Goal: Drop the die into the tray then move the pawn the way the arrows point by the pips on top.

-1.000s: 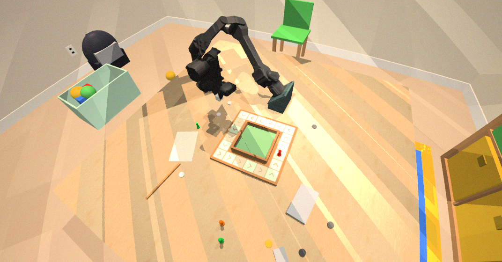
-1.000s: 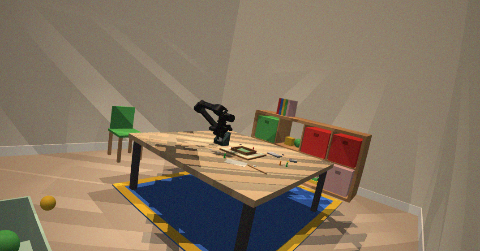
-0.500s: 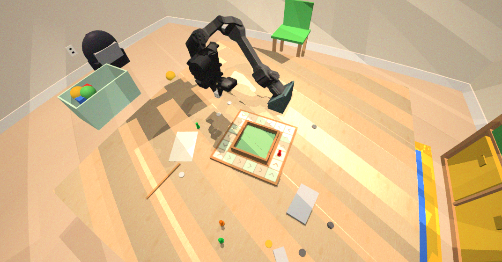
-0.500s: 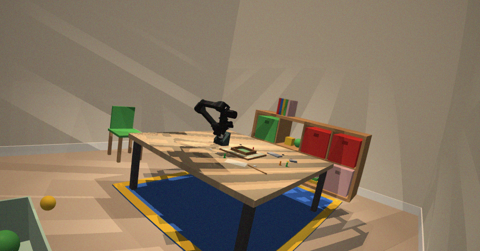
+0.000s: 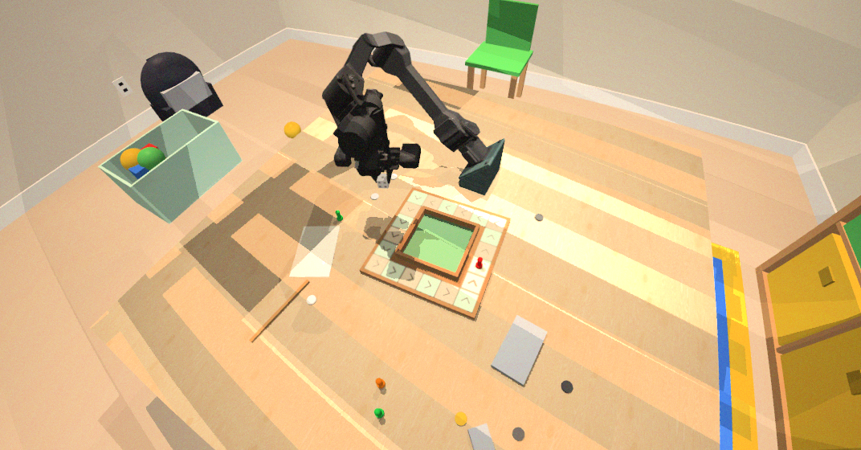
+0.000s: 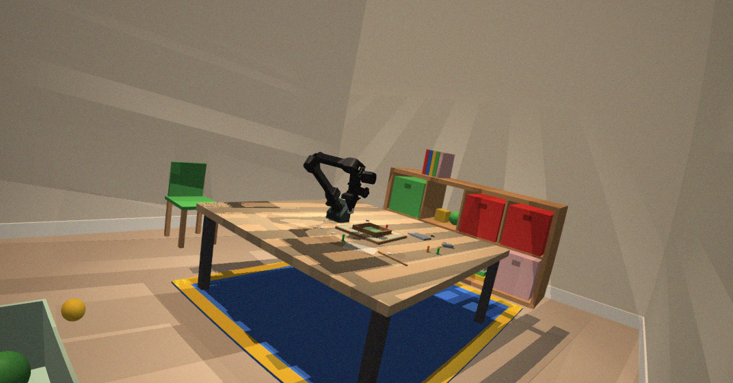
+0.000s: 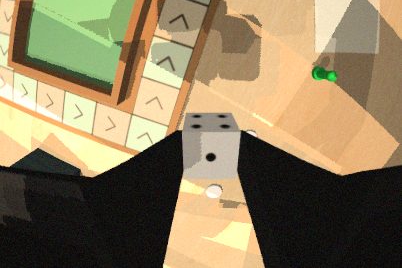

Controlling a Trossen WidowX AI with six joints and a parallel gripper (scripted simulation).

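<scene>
Now: gripper tip 3 cm short of the red pawn, 28 cm to the right of it and 10 cm above it. Also, from my gripper tip: green dice tray 2 cm ahead, 17 cm to the left, 12 cm below; then white card 19 cm ahead, 10 cm to the right, 12 cm below; then white die right at my gripper tip.
</scene>
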